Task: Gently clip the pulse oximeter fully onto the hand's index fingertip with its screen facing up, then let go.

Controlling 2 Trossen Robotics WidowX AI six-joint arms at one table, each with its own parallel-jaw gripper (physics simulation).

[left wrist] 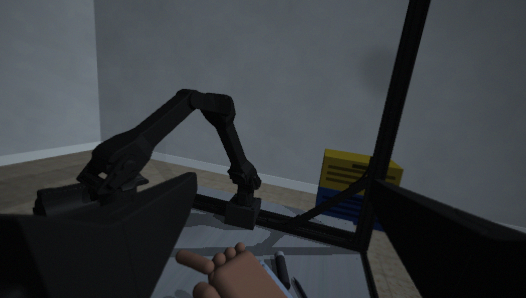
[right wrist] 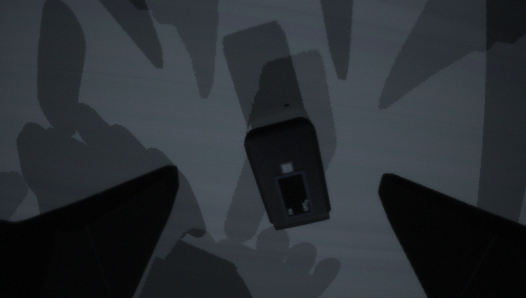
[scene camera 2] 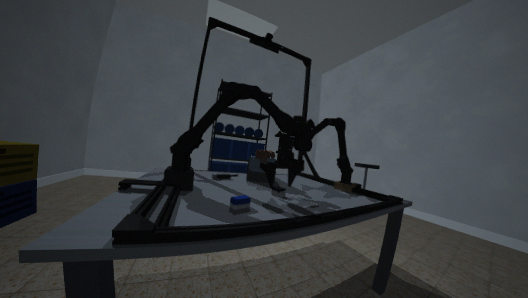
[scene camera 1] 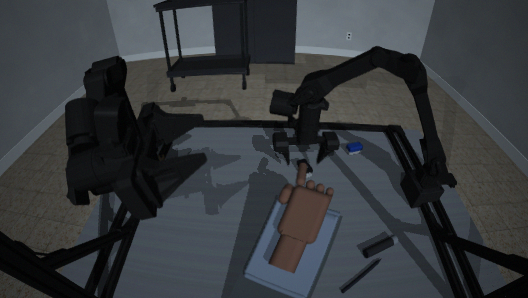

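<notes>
The dark pulse oximeter (scene camera 1: 303, 163) (scene camera 2: 278, 189) (right wrist: 287, 150) with a pale lower half lies on the table, screen facing up, apart from the hand. The brown hand (scene camera 1: 306, 215) (scene camera 2: 265, 154) (left wrist: 247, 275) rests palm-down on a pale blue block (scene camera 1: 322, 250); its bare index finger (scene camera 1: 301, 175) (left wrist: 194, 261) overlaps the oximeter's outline in scene camera 1. My right gripper (scene camera 1: 303, 161) (scene camera 2: 282, 186) (right wrist: 281, 179) is open, pointing down above the oximeter, one finger on each side. My left gripper (scene camera 1: 200, 138) (left wrist: 283, 184) is open and empty, raised at the left of scene camera 1.
A blue-and-white block (scene camera 1: 354, 147) (scene camera 2: 240, 201) lies right of the right gripper in scene camera 1. A dark cylinder (scene camera 1: 379, 247) (left wrist: 281, 270) and a thin pen (scene camera 1: 361, 275) (left wrist: 298, 287) lie right of the hand. Black frame rails edge the table.
</notes>
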